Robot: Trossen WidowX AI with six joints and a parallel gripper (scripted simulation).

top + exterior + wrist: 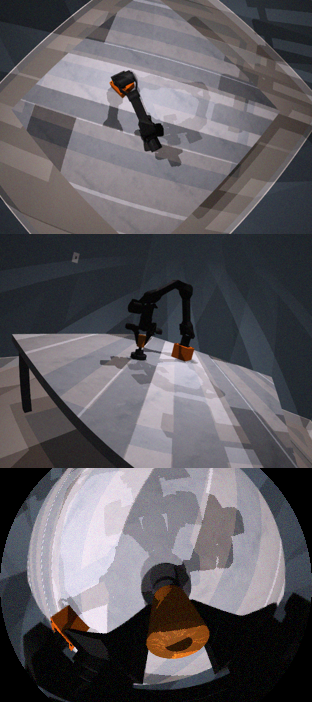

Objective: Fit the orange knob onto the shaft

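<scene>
Right now my gripper tip is 20 mm below the orange knob. Also, from my gripper tip: dark round pedestal 40 mm below.
</scene>
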